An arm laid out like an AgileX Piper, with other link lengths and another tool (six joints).
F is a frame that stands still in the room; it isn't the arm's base.
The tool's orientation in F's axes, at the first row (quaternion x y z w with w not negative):
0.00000, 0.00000, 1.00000, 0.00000
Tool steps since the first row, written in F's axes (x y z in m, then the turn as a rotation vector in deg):
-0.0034, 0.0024, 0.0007, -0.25, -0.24, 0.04
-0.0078, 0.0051, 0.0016, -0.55, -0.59, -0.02
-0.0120, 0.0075, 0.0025, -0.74, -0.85, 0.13
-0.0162, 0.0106, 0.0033, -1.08, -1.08, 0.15
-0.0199, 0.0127, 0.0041, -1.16, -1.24, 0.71
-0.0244, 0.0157, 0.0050, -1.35, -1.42, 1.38
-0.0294, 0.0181, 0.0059, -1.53, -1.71, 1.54
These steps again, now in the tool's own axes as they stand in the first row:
0.0034, -0.0024, 0.0007, 0.25, 0.24, 0.04
0.0078, -0.0051, 0.0016, 0.55, 0.59, -0.02
0.0120, -0.0075, 0.0025, 0.74, 0.85, 0.13
0.0162, -0.0106, 0.0033, 1.08, 1.08, 0.15
0.0199, -0.0127, 0.0041, 1.16, 1.24, 0.71
0.0244, -0.0157, 0.0050, 1.35, 1.42, 1.38
0.0294, -0.0181, 0.0059, 1.53, 1.71, 1.54

